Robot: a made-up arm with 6 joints.
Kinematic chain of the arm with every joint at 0, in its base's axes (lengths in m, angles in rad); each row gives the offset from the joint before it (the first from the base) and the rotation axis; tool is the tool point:
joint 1: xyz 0 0 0.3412 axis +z
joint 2: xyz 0.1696 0 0 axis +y
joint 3: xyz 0 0 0.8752 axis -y
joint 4: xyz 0 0 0.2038 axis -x
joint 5: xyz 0.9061 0 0 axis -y
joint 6: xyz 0.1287 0 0 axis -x
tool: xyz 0 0 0
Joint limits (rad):
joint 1: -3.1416..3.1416
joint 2: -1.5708..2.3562
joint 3: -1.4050..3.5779
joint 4: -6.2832..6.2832
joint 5: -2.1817..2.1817
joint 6: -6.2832..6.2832
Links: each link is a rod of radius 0.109 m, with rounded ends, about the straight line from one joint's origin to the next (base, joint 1, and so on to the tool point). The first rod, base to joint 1, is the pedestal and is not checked.
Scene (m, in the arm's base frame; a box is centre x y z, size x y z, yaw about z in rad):
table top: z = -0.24
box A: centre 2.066 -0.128 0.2 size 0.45 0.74 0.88 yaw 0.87
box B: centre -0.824 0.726 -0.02 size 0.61 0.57 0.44 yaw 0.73
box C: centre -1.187 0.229 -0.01 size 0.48 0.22 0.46 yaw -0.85
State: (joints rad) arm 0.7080 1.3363 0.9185 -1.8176 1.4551 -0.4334
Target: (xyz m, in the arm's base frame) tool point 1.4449 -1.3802 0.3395
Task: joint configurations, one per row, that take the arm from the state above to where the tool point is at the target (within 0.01 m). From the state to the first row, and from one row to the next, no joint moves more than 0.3 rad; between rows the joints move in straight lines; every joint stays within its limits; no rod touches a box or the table.
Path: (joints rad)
1: 0.5855 1.2555 1.1706 -1.9397 1.4825 -0.2462
2: 0.4631 1.1746 1.4227 -2.0618 1.5099 -0.0589
3: 0.3406 1.0938 1.6748 -2.1839 1.5373 0.1283
4: 0.2181 1.0129 1.9268 -2.3060 1.5647 0.3155
5: 0.0956 0.9321 2.1789 -2.4281 1.5922 0.5027
6: -0.1038 1.0576 1.9134 -2.2535 1.5046 0.2687
7: -0.3033 1.1832 1.6478 -2.0789 1.4171 0.0347
8: -0.5028 1.3088 1.3823 -1.9042 1.3296 -0.1994
9: -0.7023 1.4344 1.1167 -1.7296 1.2420 -0.4334

